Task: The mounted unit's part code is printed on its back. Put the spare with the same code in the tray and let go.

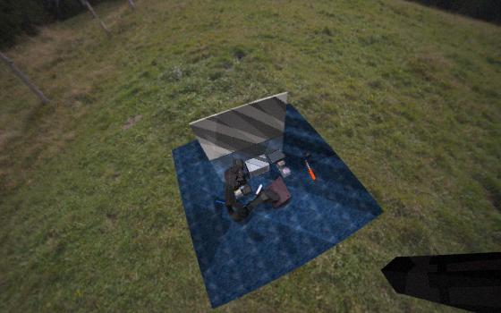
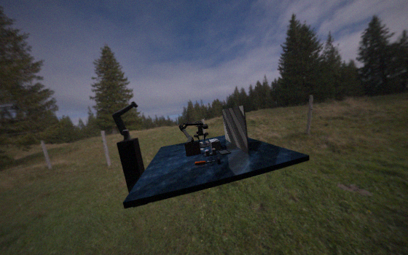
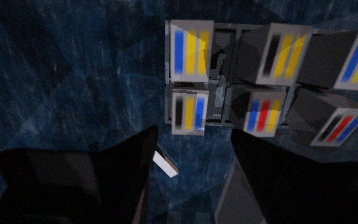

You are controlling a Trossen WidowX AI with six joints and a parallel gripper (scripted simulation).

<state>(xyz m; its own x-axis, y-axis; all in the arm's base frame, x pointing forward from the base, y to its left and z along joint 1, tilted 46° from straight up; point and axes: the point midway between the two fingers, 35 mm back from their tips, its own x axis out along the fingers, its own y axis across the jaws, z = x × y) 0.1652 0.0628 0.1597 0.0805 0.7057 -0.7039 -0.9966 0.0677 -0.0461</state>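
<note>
Right now the grey spare block is 40 mm below my gripper tip and 10 mm to the left of it. From my gripper tip the other things lie so: mounted unit: 150 mm to the right, 120 mm ahead, 30 mm below; then flat grey tray: 350 mm to the right, 160 mm ahead, 70 mm below; then blue pen: 180 mm to the left, 70 mm below, 20 mm behind.
</note>
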